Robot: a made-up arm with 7 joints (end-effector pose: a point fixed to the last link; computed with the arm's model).
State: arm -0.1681 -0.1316 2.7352 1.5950 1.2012 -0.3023 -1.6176
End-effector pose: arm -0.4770 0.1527 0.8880 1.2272 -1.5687 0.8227
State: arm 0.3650 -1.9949 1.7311 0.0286 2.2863 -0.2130 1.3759
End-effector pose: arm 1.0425 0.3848 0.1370 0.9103 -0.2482 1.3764
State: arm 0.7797 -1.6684 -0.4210 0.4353 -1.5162 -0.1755 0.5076
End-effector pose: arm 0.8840 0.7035 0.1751 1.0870 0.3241 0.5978
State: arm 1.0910 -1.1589 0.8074 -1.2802 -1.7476 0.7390 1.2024
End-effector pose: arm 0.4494 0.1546 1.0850 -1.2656 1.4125 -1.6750
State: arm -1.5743 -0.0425 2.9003 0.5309 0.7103 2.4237 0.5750
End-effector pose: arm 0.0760 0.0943 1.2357 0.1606 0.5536 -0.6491
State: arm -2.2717 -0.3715 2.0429 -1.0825 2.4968 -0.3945 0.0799
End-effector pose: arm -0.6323 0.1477 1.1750 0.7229 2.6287 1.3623
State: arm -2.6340 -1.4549 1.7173 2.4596 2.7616 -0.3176 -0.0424
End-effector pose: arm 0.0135 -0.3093 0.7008 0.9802 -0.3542 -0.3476
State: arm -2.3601 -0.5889 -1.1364 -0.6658 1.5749 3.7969 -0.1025
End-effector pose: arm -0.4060 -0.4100 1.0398 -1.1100 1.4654 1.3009
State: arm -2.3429 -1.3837 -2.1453 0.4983 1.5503 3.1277 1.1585
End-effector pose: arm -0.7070 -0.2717 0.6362 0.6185 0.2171 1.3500
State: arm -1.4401 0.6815 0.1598 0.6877 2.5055 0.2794 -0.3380
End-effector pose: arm 0.1213 0.2902 1.4009 -1.2261 -1.0476 -1.8205
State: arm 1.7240 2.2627 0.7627 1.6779 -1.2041 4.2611 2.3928
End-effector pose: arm 0.0303 -0.7073 0.2405 -1.3192 2.3180 0.3628
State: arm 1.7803 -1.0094 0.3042 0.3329 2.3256 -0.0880 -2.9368
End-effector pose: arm -0.3920 0.9590 0.8022 0.6573 -0.1374 -1.0603
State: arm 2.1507 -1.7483 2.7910 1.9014 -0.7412 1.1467 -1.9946
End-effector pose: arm -0.4368 0.5598 0.8233 0.7805 -0.0280 -0.4356
